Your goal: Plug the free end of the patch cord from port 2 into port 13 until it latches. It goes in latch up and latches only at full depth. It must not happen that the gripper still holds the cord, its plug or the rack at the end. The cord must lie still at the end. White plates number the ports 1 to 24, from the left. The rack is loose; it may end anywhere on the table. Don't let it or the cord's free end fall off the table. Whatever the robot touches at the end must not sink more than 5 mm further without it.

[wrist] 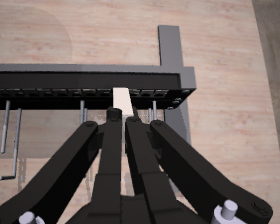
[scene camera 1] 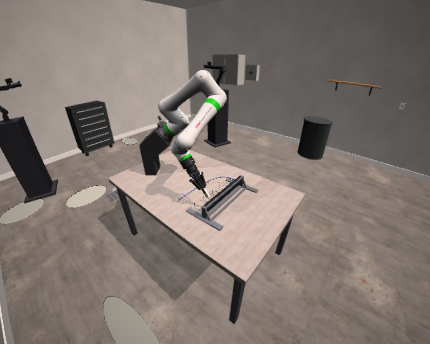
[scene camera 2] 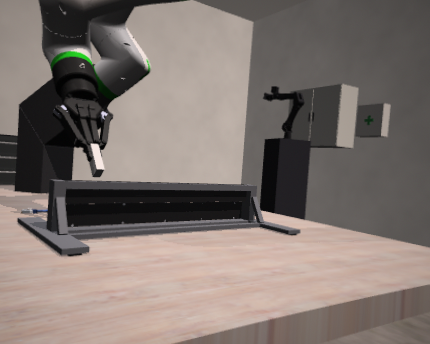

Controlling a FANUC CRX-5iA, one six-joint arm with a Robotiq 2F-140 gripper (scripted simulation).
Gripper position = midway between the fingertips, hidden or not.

In view: the gripper (scene camera 2: 98, 173).
The gripper is seen too in the wrist view (wrist: 120, 99).
